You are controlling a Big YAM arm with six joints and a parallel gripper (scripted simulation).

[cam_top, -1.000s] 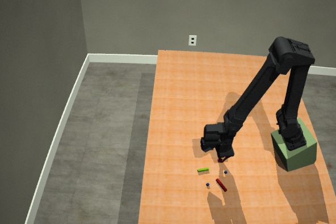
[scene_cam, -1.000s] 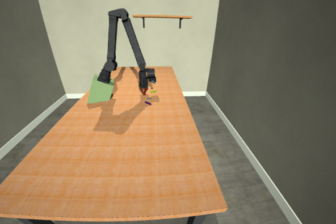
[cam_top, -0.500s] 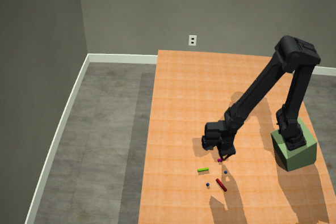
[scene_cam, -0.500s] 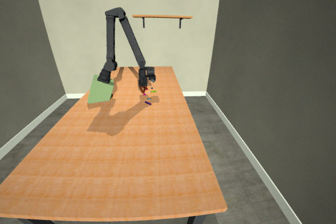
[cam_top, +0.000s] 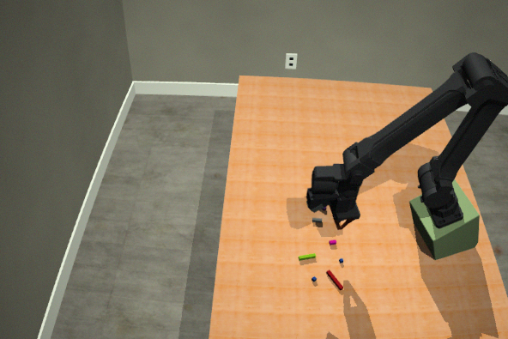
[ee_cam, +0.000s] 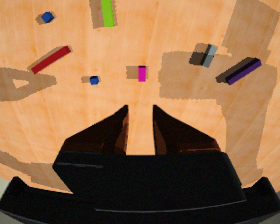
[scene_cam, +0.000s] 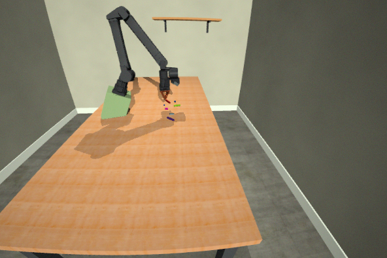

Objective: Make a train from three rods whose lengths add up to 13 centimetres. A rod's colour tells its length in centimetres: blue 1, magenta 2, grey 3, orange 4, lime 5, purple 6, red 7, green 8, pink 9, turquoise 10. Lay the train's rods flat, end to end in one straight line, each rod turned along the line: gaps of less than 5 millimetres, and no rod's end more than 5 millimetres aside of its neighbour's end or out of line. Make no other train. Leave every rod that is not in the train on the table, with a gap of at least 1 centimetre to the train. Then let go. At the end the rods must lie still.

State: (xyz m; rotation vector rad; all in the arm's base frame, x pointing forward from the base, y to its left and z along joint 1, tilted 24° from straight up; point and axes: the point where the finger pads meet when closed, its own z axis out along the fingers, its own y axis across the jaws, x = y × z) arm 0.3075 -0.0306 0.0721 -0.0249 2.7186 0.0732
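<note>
My hand is 90 mm short of the lime rod, 40 mm to the right of it and 90 mm above it. From my hand the other things lie so: magenta rod 90 mm below; then red rod 30 mm ahead, 130 mm to the left, 90 mm below; then grey rod 40 mm ahead, 90 mm to the right, 90 mm below.
</note>
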